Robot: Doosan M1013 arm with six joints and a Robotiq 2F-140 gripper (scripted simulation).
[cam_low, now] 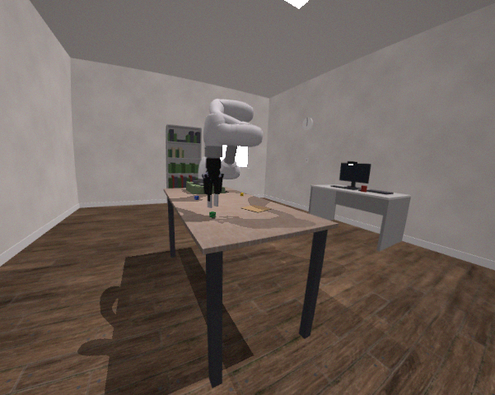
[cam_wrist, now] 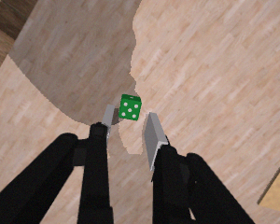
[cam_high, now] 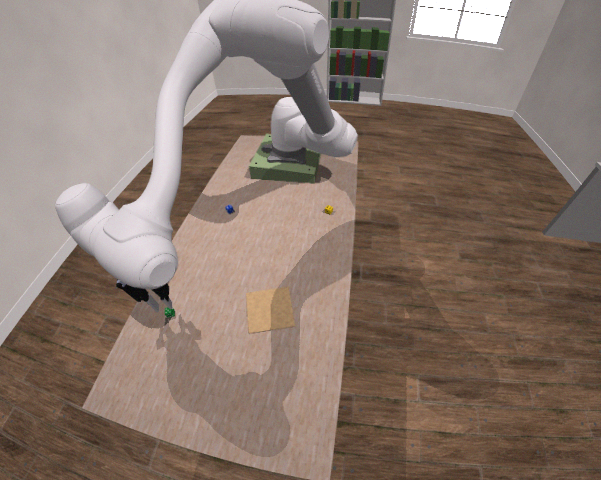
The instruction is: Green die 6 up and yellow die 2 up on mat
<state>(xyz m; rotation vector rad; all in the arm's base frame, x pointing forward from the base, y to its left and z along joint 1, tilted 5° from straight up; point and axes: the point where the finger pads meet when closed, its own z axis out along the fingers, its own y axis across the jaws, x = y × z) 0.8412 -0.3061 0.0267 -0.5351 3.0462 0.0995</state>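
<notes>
My hand is 7 cm above the green die. From my hand the other things lie so: tan mat (32 cm to the left, 8 cm below, 5 cm behind); blue die (49 cm behind, 9 cm to the left, 7 cm below); yellow die (50 cm to the left, 49 cm behind, 7 cm below).
</notes>
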